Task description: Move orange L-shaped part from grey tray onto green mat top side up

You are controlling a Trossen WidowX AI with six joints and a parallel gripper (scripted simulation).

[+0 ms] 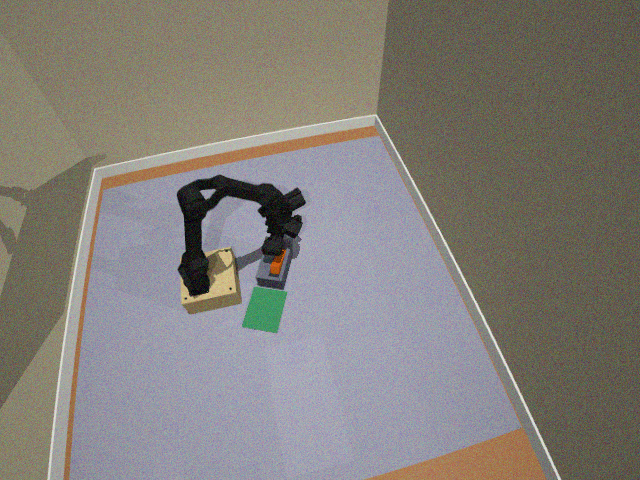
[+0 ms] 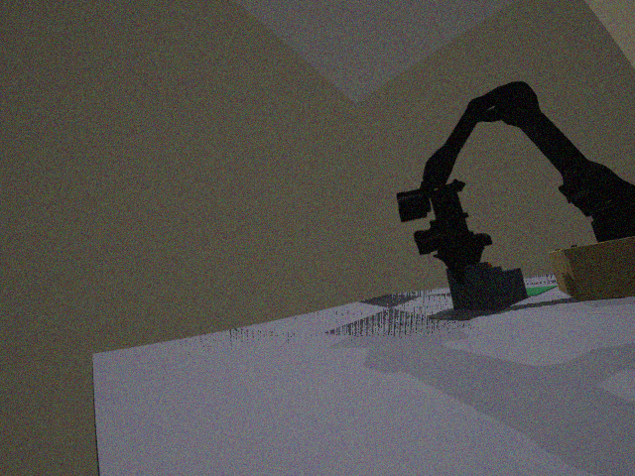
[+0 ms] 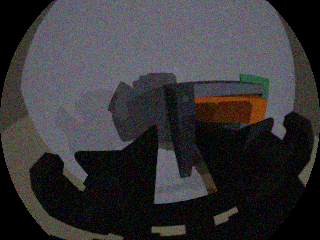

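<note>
The orange L-shaped part lies 5 cm to the right of my gripper tip, 2 cm behind it and 1 cm below it. Round my gripper tip: green mat (21 cm to the right, 9 cm behind, 7 cm below).
</note>
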